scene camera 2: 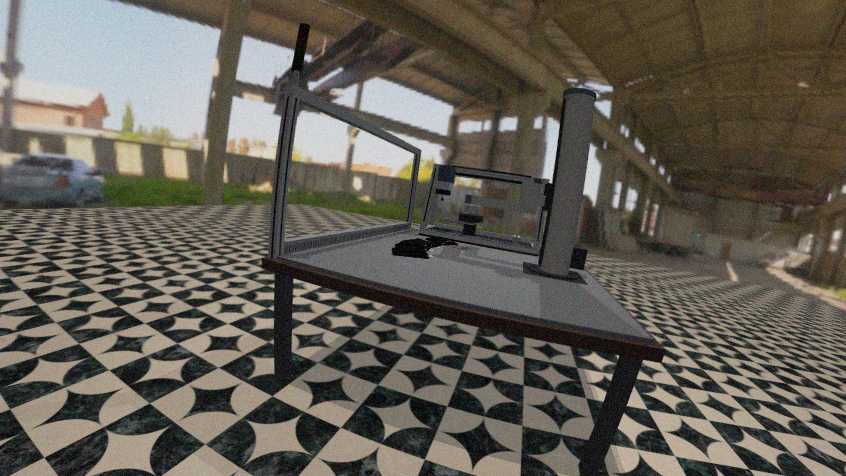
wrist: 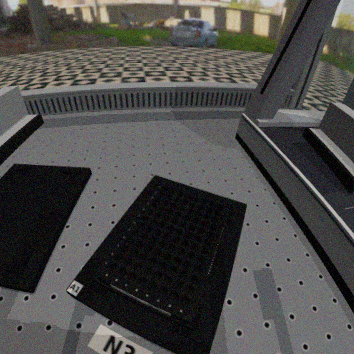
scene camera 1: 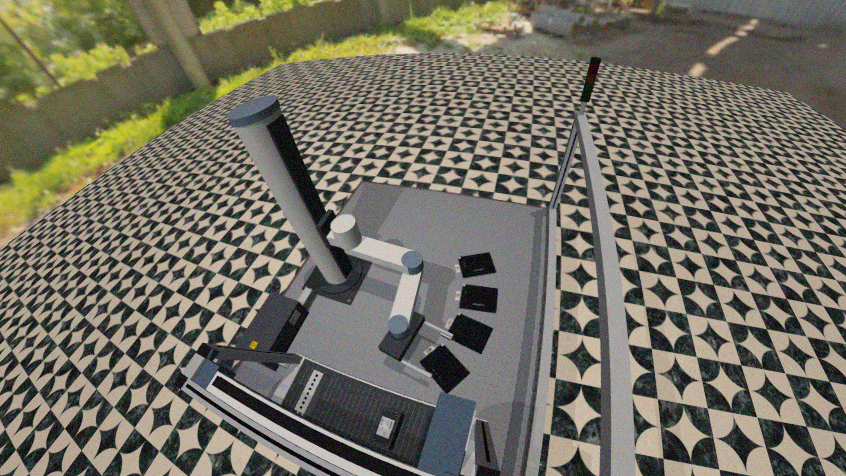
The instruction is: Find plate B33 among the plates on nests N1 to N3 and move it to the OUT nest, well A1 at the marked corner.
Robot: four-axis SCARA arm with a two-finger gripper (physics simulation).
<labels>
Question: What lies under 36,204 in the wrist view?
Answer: An OUT nest.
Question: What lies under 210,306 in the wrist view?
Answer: A black N3 nest.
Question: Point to an OUT nest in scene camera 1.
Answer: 466,331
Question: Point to a slotted fence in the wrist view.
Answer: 103,96
</labels>
